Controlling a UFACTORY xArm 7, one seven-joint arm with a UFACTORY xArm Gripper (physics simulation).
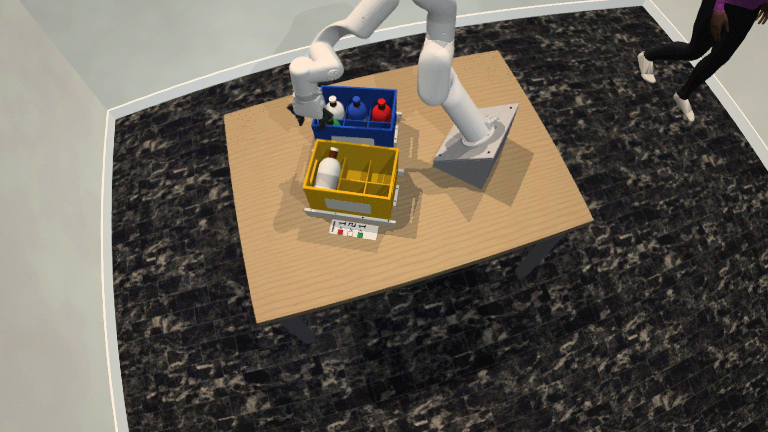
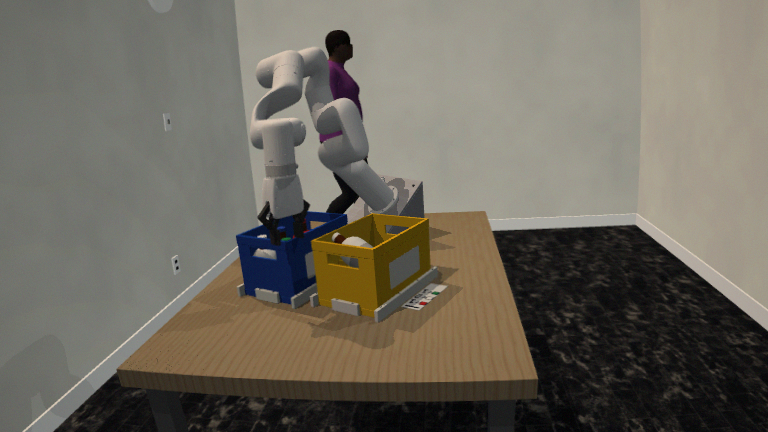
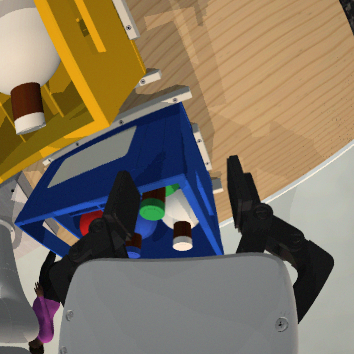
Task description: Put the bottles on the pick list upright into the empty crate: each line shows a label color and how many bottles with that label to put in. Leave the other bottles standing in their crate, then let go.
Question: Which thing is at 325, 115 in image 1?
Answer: The gripper.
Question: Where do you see a white bottle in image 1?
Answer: At 329, 169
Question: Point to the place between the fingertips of the gripper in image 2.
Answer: At 287, 241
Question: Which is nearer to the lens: the green bottle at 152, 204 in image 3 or the white bottle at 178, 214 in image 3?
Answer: The green bottle.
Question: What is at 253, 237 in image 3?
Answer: The gripper.
